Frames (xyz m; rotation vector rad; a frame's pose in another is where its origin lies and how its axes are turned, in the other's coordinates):
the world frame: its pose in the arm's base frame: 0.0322 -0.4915 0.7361 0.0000 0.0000 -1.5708
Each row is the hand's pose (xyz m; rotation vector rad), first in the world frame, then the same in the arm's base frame.
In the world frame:
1: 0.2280 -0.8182 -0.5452 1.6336 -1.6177 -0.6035
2: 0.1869 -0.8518 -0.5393 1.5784 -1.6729 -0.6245
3: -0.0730 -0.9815 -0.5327 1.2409 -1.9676 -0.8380
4: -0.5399 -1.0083 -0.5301 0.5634 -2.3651 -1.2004
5: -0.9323 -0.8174 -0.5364 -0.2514 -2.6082 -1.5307
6: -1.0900 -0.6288 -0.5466 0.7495 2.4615 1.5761
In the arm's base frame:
1: -0.7860 -0.7195 0.1909 0.0130 -2.6570 -1.2743
2: -0.8196 -0.6784 0.1968 -0.0775 -2.6652 -1.2903
3: -0.9493 -0.4185 0.2034 -0.6144 -2.7129 -1.4352
4: -0.9761 0.0484 0.2060 1.3152 2.1377 1.3086
5: -0.7852 0.4408 0.1997 1.7502 1.4425 1.0363
6: -0.5966 0.5985 0.1895 1.8889 1.0071 0.8168

